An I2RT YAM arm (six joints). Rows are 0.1 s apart.
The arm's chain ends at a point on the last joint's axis. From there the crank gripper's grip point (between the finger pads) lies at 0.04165 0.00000 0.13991 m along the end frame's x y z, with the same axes.
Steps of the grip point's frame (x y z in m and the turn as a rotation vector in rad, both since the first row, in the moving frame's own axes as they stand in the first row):
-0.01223 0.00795 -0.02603 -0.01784 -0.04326 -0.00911
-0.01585 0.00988 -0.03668 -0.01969 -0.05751 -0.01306
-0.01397 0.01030 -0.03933 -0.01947 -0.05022 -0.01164
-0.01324 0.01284 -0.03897 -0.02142 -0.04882 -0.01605
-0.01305 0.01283 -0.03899 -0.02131 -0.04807 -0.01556
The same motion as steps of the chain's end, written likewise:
-0.00615 0.00579 -0.02768 -0.01784 -0.04326 -0.00911
-0.00775 0.00759 -0.03882 -0.01969 -0.05751 -0.01306
-0.00691 0.00800 -0.04122 -0.01947 -0.05022 -0.01164
-0.00638 0.01044 -0.04081 -0.02142 -0.04882 -0.01605
-0.00630 0.01042 -0.04080 -0.02131 -0.04807 -0.01556

